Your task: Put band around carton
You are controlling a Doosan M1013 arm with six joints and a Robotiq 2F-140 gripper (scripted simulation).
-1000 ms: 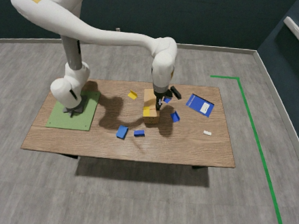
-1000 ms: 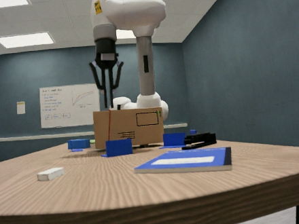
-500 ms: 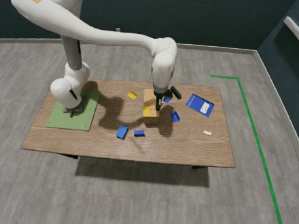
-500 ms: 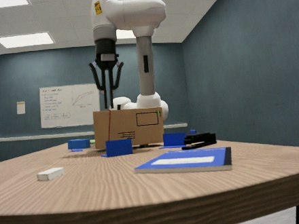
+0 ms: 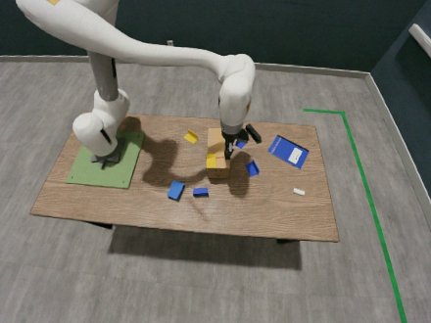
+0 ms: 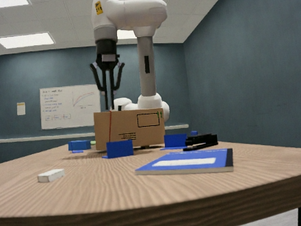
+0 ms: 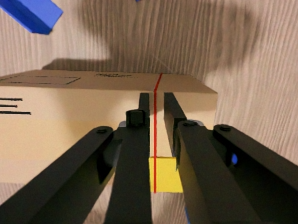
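The brown carton lies 11 cm below my hand, 6 cm to the left of it and 5 cm behind it. Round my hand: white eraser: 41 cm ahead, 18 cm below, 13 cm to the right.
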